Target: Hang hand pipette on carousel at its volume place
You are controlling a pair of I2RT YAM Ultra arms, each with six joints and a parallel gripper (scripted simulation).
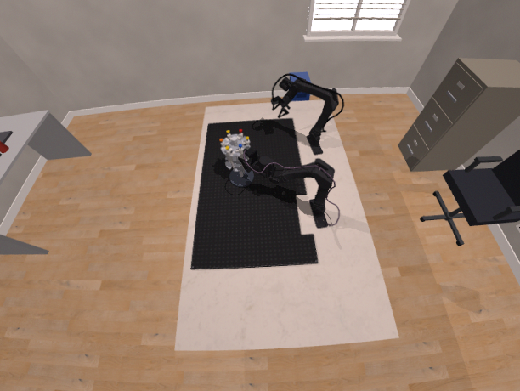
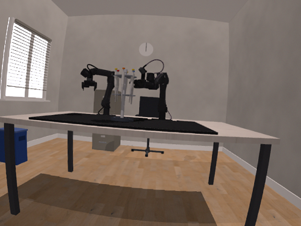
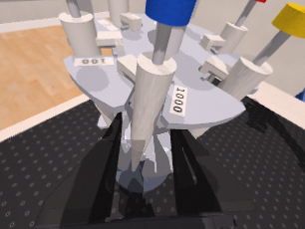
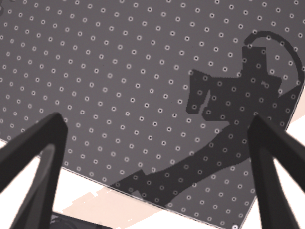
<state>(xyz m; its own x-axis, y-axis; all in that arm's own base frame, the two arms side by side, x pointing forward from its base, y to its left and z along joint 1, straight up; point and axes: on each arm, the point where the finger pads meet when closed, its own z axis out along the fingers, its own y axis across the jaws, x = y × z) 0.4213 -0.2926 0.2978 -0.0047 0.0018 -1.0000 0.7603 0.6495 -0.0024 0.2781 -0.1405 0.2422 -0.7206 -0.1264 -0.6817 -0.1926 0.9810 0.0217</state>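
My left gripper is now 20 mm short of the hand pipette and 30 mm above it.
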